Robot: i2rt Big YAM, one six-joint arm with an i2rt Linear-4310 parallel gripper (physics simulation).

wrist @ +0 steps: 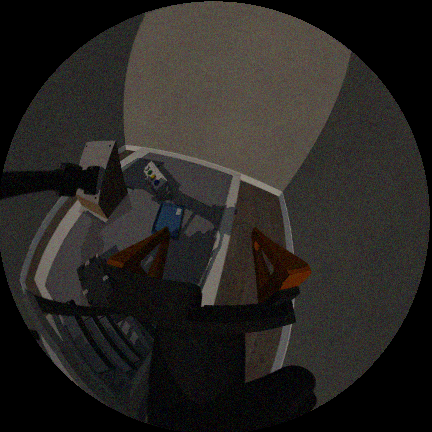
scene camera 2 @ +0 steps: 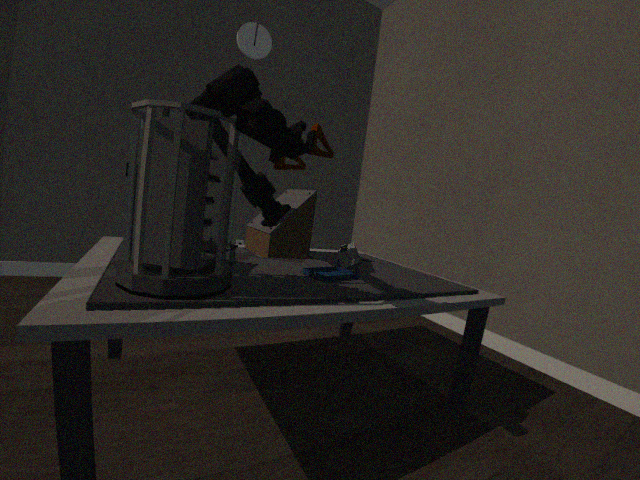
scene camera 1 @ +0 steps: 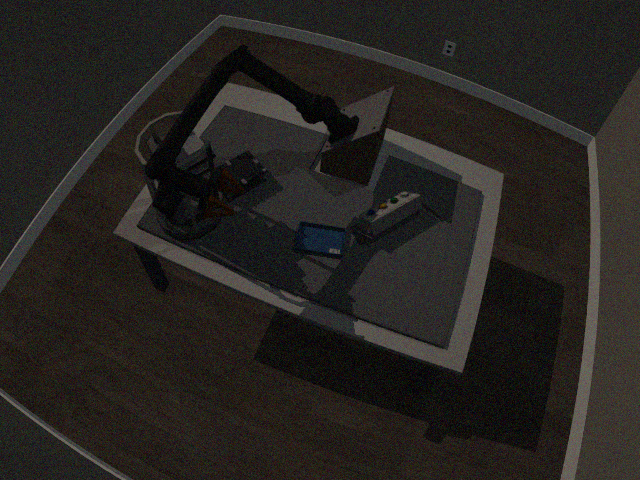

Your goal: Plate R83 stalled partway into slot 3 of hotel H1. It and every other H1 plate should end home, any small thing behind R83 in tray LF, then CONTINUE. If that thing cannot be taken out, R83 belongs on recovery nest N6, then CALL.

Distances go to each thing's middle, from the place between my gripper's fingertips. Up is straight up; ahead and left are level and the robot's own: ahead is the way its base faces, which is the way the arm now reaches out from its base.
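Here is the blue plate (scene camera 1: 322, 239), and my hand is well above it, a good way to the right of it and a good way past it.
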